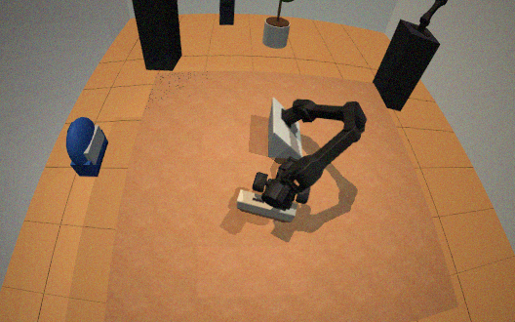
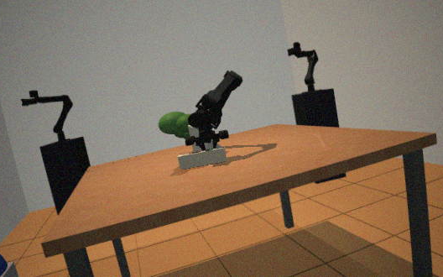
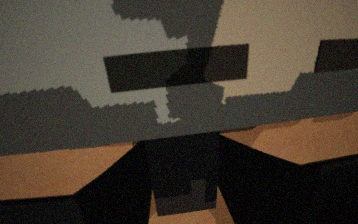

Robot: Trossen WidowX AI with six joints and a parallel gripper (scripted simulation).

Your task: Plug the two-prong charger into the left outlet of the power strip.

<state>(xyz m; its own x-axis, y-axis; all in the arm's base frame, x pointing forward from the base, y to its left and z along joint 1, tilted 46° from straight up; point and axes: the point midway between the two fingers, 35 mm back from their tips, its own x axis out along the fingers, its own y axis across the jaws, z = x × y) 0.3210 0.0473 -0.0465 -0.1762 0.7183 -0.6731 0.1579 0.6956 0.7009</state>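
Now: gripper tip 20 mm short of the black two-prong charger and 10 mm below it.
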